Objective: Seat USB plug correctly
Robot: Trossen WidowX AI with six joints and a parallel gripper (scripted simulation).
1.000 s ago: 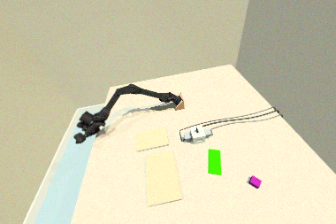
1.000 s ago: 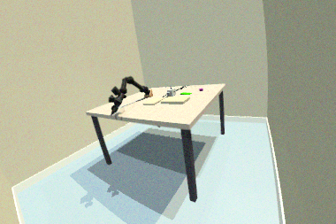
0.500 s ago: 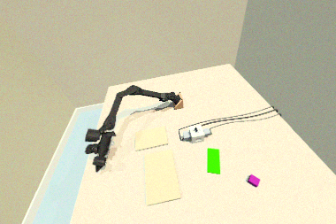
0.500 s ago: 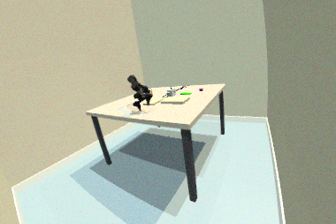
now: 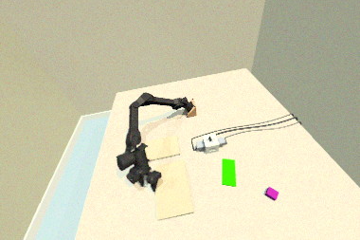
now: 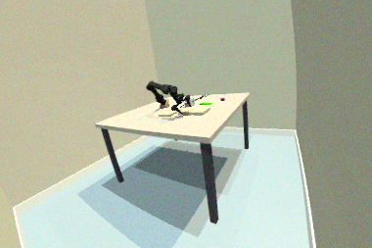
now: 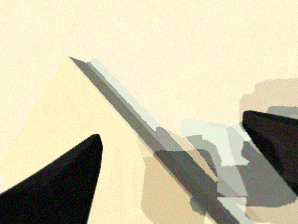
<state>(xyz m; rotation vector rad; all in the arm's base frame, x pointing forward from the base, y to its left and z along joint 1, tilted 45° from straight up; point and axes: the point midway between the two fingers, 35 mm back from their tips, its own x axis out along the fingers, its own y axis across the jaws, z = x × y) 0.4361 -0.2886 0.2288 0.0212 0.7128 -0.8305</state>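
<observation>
My gripper tip is now 130 mm past the dark USB plug, 380 mm to the right of it and 50 mm below it. Also, from my gripper tip: green flat block (40 mm ahead, 410 mm to the left, 40 mm below); then USB socket (130 mm behind, 380 mm to the left, 20 mm above); then magenta block (190 mm ahead, 540 mm to the left, 30 mm below).
</observation>
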